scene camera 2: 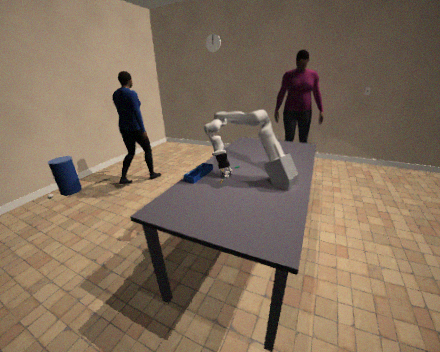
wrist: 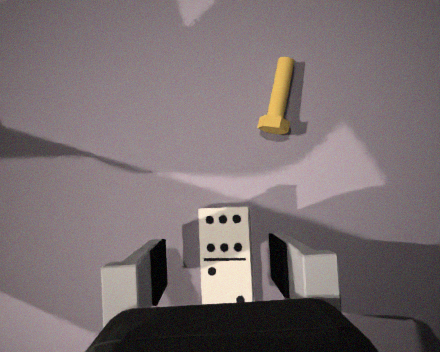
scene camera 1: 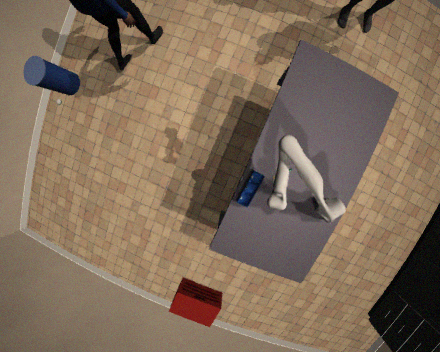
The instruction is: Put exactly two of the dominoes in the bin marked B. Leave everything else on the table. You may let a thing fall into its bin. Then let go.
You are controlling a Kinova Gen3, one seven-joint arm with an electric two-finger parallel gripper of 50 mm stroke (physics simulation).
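Frame: origin at the arm's base, x left, y back, z up, level; millimetres.
Where they show: gripper, fingertip midpoint: (scene camera 2: 227, 176) (wrist: 218, 258); arm's base, origin of the base link: (scene camera 2: 276, 158).
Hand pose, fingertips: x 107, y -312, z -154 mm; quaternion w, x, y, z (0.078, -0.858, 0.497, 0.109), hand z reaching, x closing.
Note:
Each offset is from my fingertips to the centre of the thing. Level surfaces: height alone.
A white domino @[dx +1, dy -3, dz -5 mm] (wrist: 225, 233) with black dots lies between the fingers in the wrist view, its lower end hidden by the black gripper body. My gripper (wrist: 218, 258) (scene camera 2: 226, 173) is open, one finger on each side of the domino with a gap at both sides. Small white things near the fingertips in scene camera 2 are too small to tell apart. The blue bin @[dx +75, dy -193, dz +15 mm] (scene camera 1: 250, 188) (scene camera 2: 190, 178) stands at the table's edge beside the gripper; its compartment markings and contents cannot be made out.
A yellow bolt @[dx +84, dy +9, dz -3 mm] (wrist: 280, 95) (scene camera 2: 221, 181) lies on the table @[dz -9 mm] (scene camera 1: 340, 110) (scene camera 2: 225, 215) ahead of the domino in the wrist view. A small green thing @[dx -184, dy -22, dz -3 mm] (scene camera 2: 237, 167) (scene camera 1: 290, 170) lies near the arm. Two people stand beyond the table.

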